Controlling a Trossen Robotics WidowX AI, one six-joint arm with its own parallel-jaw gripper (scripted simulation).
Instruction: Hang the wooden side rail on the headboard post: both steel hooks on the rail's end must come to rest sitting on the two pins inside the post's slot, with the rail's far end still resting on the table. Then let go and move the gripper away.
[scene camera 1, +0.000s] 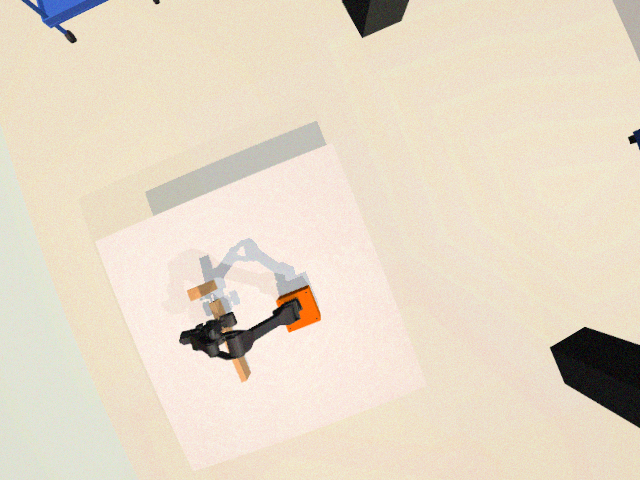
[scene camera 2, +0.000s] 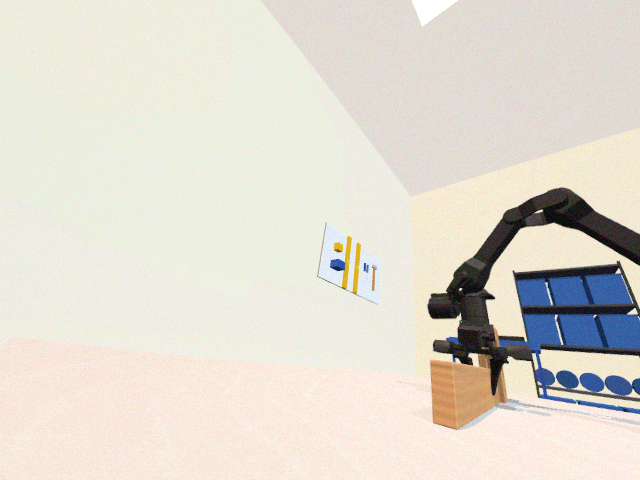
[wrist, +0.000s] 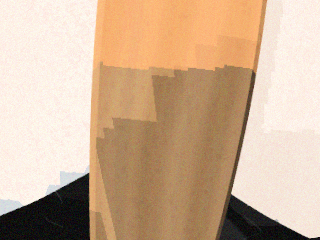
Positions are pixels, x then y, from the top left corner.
Labels:
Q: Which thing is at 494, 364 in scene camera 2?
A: My gripper.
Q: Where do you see a wooden side rail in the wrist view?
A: At 171, 94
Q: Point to my gripper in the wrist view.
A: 149, 178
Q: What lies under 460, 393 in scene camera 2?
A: A wooden side rail.

